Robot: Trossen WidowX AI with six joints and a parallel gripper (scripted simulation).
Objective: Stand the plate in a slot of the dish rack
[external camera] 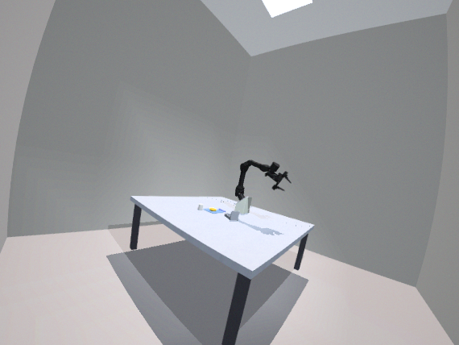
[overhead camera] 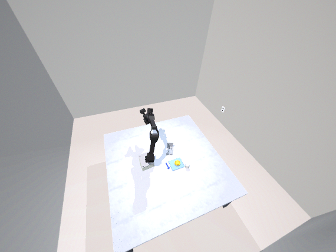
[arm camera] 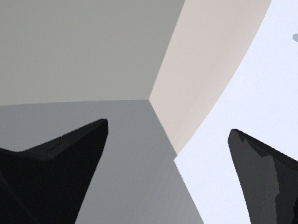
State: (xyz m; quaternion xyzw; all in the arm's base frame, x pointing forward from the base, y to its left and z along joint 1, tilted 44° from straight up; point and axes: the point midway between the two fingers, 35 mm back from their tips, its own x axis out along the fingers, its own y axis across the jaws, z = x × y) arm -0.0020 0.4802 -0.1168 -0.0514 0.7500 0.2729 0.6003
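Right now the yellow plate is 530 mm to the right of my gripper tip, 330 mm below it and 300 mm ahead of it. Also, from my gripper tip: grey dish rack: 330 mm to the right, 320 mm below, 260 mm ahead; blue mat: 530 mm to the right, 350 mm below, 280 mm ahead; white cup: 600 mm to the right, 390 mm ahead, 320 mm below.
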